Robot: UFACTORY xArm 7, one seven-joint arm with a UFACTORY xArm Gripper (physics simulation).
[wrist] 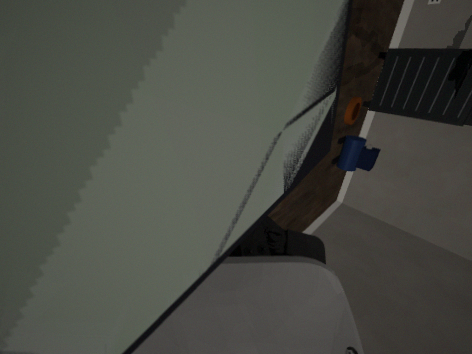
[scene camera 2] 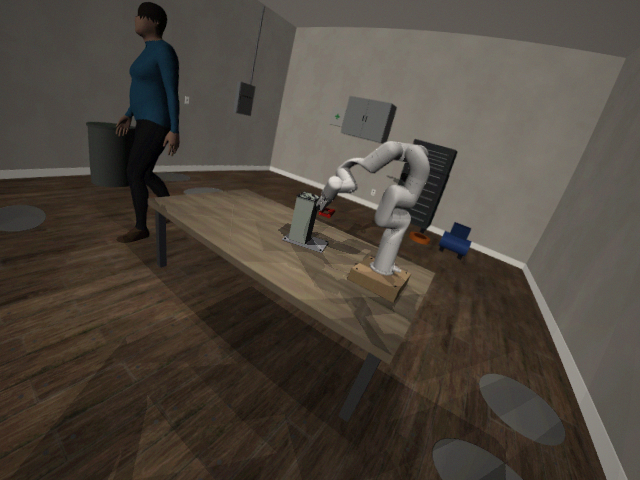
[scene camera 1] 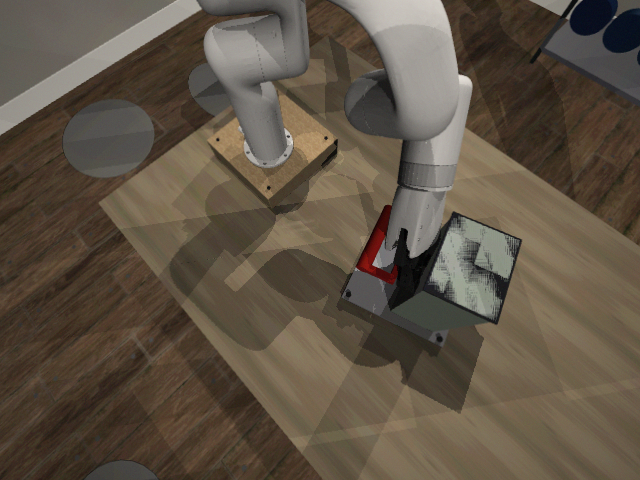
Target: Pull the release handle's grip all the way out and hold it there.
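A red release handle (scene camera 1: 368,258) (scene camera 2: 326,212) stands out from the dark side of a pale grey-green upright box (scene camera 1: 473,268) (scene camera 2: 301,222) (wrist: 165,150). Its long grip bar is apart from the box, and one side arm runs toward it. The box stands on a grey bolted plate (scene camera 1: 369,294) (scene camera 2: 319,245). My gripper (scene camera 1: 407,273) (scene camera 2: 320,206) is shut with nothing between its fingers. In scene camera 1 it is between the grip bar and the box, close against the box's dark side. In the wrist view the box covers the fingertips, and the handle does not show.
The arm's base stands on a wooden block (scene camera 1: 305,142) (scene camera 2: 379,281) on the table (scene camera 1: 206,273) (scene camera 2: 232,222). A person (scene camera 2: 152,87) stands beyond the table's far end. A blue object (scene camera 2: 454,241) (wrist: 352,153) and an orange ring (scene camera 2: 413,238) lie on the floor.
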